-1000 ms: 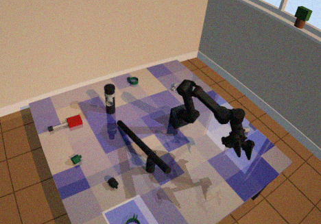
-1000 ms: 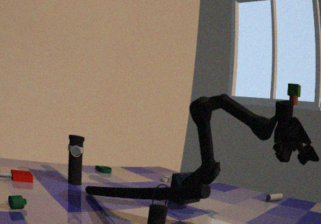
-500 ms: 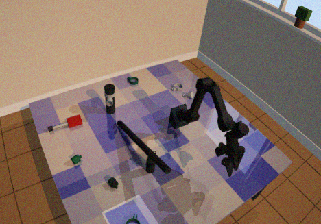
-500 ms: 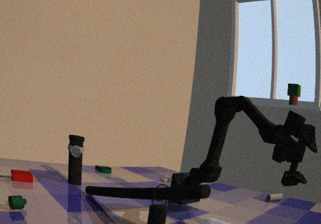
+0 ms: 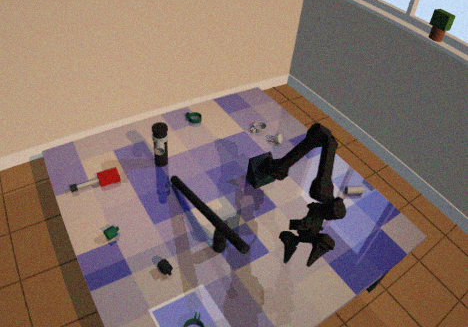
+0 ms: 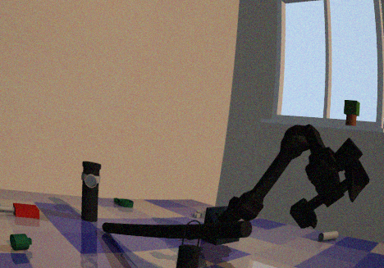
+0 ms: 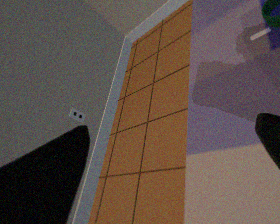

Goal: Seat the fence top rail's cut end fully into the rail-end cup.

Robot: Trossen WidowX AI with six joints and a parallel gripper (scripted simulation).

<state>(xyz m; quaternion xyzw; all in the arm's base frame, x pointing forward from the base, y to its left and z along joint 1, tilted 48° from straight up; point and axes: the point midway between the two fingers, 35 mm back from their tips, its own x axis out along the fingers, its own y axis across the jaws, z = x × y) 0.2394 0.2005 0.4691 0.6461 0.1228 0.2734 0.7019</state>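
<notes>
Now: the cup 100 mm ahead of my gripper tip, 740 mm to the right of it and 70 mm below it. Also, from my gripper tip: white cylinder 600 mm behind, 220 mm to the right, 210 mm below; green fitting 410 mm ahead, 520 mm to the right, 210 mm below; short dark post 80 mm ahead, 290 mm to the right, 120 mm below.
</notes>
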